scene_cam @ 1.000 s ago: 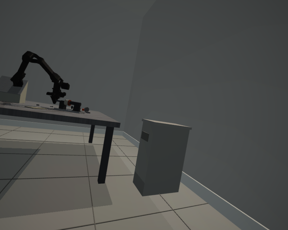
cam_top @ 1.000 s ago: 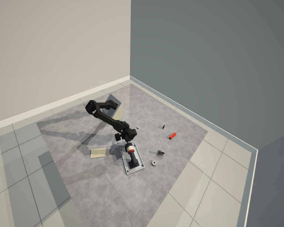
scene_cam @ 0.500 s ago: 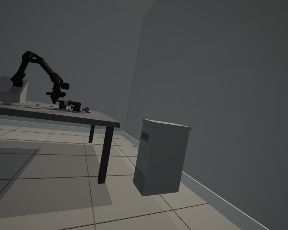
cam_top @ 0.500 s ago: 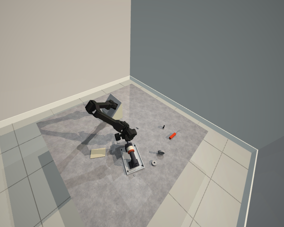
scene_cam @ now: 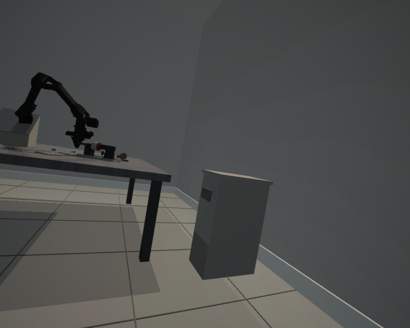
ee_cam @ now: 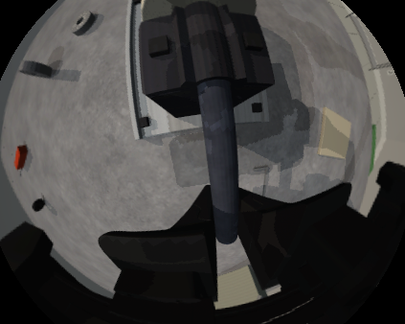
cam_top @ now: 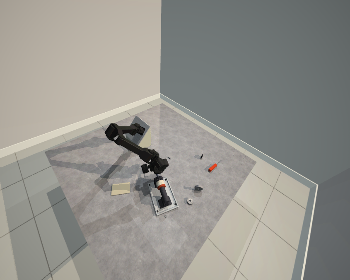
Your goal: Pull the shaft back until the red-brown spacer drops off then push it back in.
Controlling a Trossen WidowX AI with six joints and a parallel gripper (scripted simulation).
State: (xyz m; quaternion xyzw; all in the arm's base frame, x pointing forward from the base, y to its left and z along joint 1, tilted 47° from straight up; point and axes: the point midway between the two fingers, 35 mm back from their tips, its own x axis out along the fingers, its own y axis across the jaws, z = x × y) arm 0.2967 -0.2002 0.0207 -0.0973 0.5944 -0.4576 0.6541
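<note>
The dark shaft lies 60 mm ahead of my gripper tip, 30 mm to the right of it and 30 mm above it. Also, from my gripper tip: black piece (190 mm ahead, 400 mm to the left, 30 mm below); beige card (100 mm behind, 240 mm to the right, 40 mm below); red-brown spacer (130 mm ahead, 70 mm to the right, 30 mm above).
</note>
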